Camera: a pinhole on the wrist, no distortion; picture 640 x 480 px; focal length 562.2 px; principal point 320.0 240.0 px. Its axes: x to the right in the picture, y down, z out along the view. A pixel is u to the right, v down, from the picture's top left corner.
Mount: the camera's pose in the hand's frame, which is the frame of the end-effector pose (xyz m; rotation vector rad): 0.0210 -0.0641 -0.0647 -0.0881 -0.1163 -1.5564
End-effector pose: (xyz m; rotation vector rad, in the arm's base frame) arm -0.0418 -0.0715 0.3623 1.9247 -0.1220 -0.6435
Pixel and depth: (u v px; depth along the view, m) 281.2 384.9 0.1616
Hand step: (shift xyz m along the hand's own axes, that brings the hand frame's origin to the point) 0.0595 -0.0315 0.0948
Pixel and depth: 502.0 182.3 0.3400
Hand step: -0.0191 -0.1295 0.2861
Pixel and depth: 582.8 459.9 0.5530
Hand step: 0.2297 -0.2457 0.5209
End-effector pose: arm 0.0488 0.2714 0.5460 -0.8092 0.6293 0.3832
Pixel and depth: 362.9 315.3 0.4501
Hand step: 0.0732 -0.0389 0.3870
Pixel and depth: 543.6 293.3 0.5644
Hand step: 0.0663 -0.2127 0.5249
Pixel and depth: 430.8 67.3 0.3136
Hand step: -0.0805 -0.0859 0.2526
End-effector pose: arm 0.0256 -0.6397 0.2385 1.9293 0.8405 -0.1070
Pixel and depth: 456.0 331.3 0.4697
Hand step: 0.0897 -0.1148 0.4170
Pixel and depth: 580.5 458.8 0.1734
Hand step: 0.0861 -0.1204 0.1188
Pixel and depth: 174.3 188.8 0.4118
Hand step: -0.0253 0.0947 0.3290
